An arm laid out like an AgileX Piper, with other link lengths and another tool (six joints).
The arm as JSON. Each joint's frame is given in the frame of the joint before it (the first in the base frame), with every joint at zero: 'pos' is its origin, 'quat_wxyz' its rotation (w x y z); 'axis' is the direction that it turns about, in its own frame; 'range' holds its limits. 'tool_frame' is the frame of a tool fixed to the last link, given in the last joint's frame.
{
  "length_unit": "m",
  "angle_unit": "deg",
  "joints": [
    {
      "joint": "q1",
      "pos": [
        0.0,
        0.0,
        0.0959
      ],
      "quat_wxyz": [
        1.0,
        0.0,
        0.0,
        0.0
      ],
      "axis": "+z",
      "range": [
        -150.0,
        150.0
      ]
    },
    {
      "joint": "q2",
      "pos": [
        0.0,
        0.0,
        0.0
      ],
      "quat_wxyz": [
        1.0,
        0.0,
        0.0,
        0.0
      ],
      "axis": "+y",
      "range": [
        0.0,
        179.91
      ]
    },
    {
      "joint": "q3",
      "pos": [
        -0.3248,
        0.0,
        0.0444
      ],
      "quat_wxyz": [
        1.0,
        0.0,
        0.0,
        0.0
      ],
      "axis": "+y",
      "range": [
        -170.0,
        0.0
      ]
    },
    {
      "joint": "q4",
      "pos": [
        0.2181,
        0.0,
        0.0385
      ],
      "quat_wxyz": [
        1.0,
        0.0,
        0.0,
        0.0
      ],
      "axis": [
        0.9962,
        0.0,
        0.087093
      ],
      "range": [
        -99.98,
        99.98
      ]
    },
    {
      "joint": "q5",
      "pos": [
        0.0,
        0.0,
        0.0
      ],
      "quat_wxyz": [
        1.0,
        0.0,
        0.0,
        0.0
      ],
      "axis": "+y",
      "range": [
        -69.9,
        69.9
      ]
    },
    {
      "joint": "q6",
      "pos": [
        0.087,
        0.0,
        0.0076
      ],
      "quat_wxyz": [
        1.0,
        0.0,
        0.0,
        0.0
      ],
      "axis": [
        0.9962,
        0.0,
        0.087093
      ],
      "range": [
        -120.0,
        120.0
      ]
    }
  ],
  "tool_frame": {
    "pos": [
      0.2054,
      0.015,
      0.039
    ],
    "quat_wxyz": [
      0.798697,
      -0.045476,
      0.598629,
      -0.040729
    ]
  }
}
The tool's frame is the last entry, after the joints.
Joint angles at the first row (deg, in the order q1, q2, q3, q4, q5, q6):
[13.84, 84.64, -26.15, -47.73, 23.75, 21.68]
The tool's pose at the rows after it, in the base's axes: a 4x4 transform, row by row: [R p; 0 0 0 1], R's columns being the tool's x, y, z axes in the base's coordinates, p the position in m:
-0.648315 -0.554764 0.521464 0.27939; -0.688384 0.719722 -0.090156 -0.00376; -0.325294 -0.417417 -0.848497 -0.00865; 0 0 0 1
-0.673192 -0.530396 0.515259 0.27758; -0.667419 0.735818 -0.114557 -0.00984; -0.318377 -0.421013 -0.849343 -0.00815; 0 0 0 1
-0.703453 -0.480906 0.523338 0.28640; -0.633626 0.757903 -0.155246 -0.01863; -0.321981 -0.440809 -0.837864 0.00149; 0 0 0 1
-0.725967 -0.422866 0.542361 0.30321; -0.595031 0.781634 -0.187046 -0.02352; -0.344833 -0.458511 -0.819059 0.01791; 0 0 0 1
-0.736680 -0.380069 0.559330 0.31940; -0.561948 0.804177 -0.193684 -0.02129; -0.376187 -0.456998 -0.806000 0.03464; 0 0 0 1
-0.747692 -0.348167 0.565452 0.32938; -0.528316 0.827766 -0.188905 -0.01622; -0.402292 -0.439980 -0.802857 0.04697; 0 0 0 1
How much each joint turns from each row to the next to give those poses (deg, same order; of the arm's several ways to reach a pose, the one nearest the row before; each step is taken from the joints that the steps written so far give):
[0.00, 0.00, 0.00, -0.48, 0.71, 1.80]
[0.00, 0.00, -0.22, 0.05, 1.44, 1.50]
[0.00, 0.00, -2.51, 0.69, 3.18, 1.33]
[0.00, 0.05, -4.32, 1.91, 3.51, 0.06]
[0.00, 0.00, -4.67, 3.50, 2.81, -1.98]
[0.04, 0.00, -3.82, 3.90, 2.34, -2.13]

